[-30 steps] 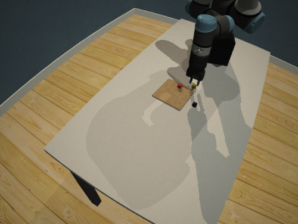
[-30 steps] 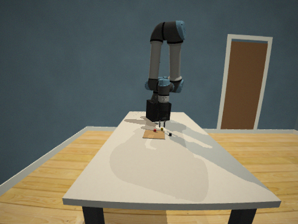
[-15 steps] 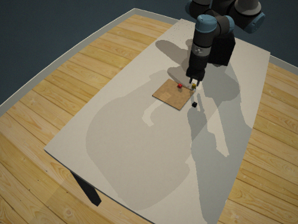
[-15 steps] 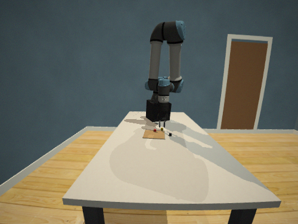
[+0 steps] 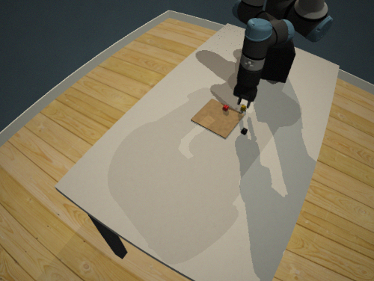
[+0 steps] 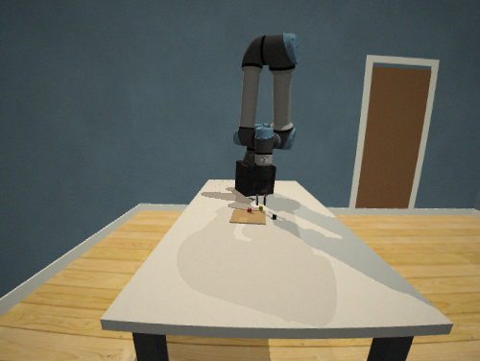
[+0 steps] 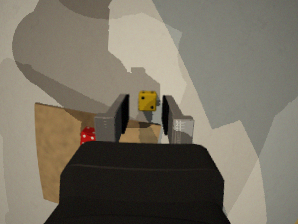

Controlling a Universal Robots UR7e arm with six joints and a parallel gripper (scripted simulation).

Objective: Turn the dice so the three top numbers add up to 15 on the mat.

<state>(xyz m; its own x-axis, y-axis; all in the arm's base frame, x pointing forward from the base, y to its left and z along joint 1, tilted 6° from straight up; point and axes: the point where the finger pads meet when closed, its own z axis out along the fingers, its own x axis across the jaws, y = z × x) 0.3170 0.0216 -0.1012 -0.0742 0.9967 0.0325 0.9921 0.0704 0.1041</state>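
Now: hand 3 cm above the yellow die. Also, from my hand: black die 10 cm ahead, 5 cm to the left, 3 cm below; then red die 5 cm to the right, 4 cm ahead, 3 cm below; then brown mat 9 cm ahead, 6 cm to the right, 4 cm below.
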